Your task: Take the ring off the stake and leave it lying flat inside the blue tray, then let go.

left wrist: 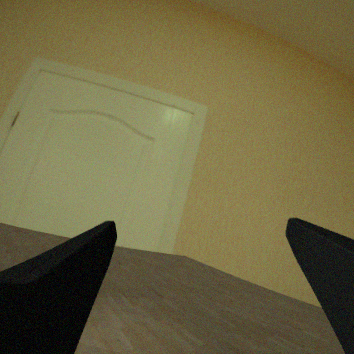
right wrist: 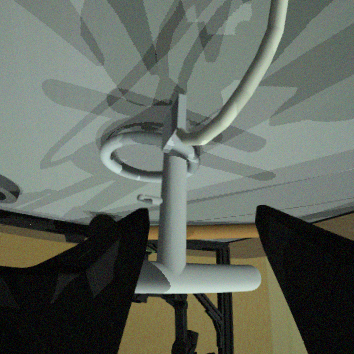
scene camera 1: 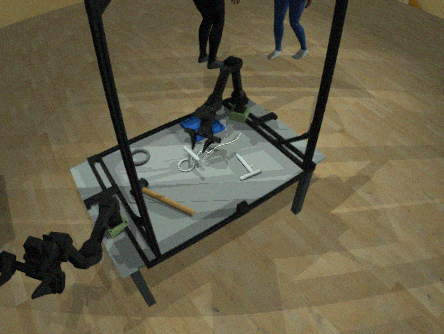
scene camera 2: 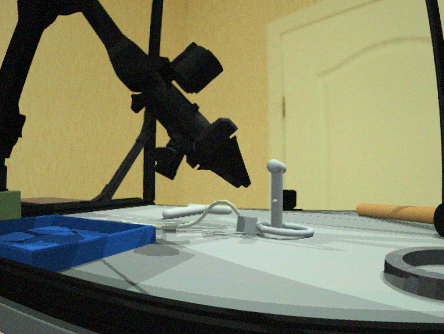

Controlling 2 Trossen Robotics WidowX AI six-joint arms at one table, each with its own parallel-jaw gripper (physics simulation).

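Places are measured from the left arm's base along level axes (x ahead, y left, z up), in millimetres.
Pixels of known places: left gripper, between the fingertips: (left wrist: 201, 228) (scene camera 1: 14, 291); right gripper, between the fingertips: (right wrist: 201, 214) (scene camera 1: 197, 151) (scene camera 2: 244, 186); left arm's base, origin of its link: (scene camera 1: 114, 221); right arm's base, origin of its link: (scene camera 1: 240, 109).
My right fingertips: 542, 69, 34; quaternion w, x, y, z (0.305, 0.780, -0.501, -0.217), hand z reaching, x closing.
For each thing: its top centre in the pictures, then the offset to it from my right fingertips, as dx, dy, dz. "spot": a spot on its surface instead.
- white ring, a spot on its surface: (right wrist: 109, 157) (scene camera 2: 286, 230) spot: -69, +50, -61
- white T-topped stake, centre of its top: (right wrist: 189, 292) (scene camera 2: 277, 161) (scene camera 1: 191, 152) -51, -17, +40
- grey block, a spot on its surface: (right wrist: 175, 122) (scene camera 2: 239, 218) spot: +4, +17, -50
- blue tray, centre of its top: (scene camera 2: 47, 226) (scene camera 1: 202, 124) +200, +211, -50
- thick grey ring, centre of its top: (scene camera 1: 138, 156) -223, +238, -57
- hammer with an orange handle, centre of its top: (scene camera 2: 407, 197) (right wrist: 177, 247) (scene camera 1: 161, 194) -291, -97, -22
- second white T-shaped piece, centre of its top: (scene camera 2: 192, 207) (scene camera 1: 242, 163) +148, -179, -52
The white ring (scene camera 1: 180, 166) (scene camera 2: 302, 232) (right wrist: 109, 157) lies low on the table and appears to loop around the base of the white T-topped stake (scene camera 2: 276, 197) (right wrist: 174, 215), whose crossbar (scene camera 1: 191, 153) is up. A grey block (scene camera 2: 247, 224) (right wrist: 175, 122) joins the ring to a pale cord (scene camera 1: 227, 143) (right wrist: 252, 90). It partly hides the post's foot in the right wrist view. My right gripper (scene camera 1: 199, 149) (scene camera 2: 244, 184) (right wrist: 201, 214) is open and empty, above the table on the blue tray's side of the stake. The blue tray (scene camera 1: 189, 123) (scene camera 2: 105, 250) holds no ring. My left gripper (left wrist: 201, 228) is open, off the table.
A thick grey ring (scene camera 1: 148, 158) (scene camera 2: 397, 274) lies on the table. A hammer with an orange handle (scene camera 1: 167, 201) (scene camera 2: 395, 212) lies near the left. A second white T-shaped piece (scene camera 1: 250, 175) (scene camera 2: 190, 211) lies flat. Black frame posts (scene camera 1: 116, 112) (scene camera 1: 327, 75) stand at the table's edges.
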